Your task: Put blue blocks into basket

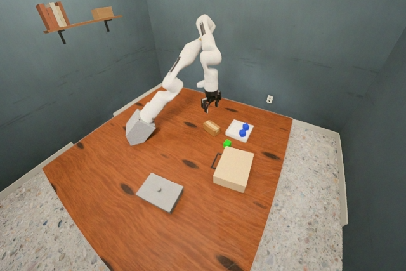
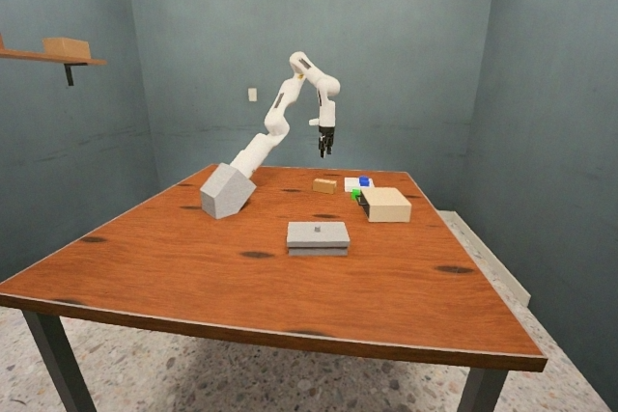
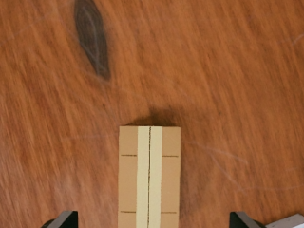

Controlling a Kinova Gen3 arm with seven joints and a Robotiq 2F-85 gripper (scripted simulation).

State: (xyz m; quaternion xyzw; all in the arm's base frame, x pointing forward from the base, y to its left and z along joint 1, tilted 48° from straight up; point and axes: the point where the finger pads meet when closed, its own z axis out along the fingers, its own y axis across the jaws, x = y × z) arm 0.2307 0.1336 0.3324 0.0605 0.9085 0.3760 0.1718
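Right now the small box is 15 cm below my hand. Round my hand: white basket 18 cm below, 14 cm ahead, 13 cm to the left; then green block 17 cm below, 17 cm ahead, 3 cm to the right; then red block 17 cm below, 3 cm ahead.
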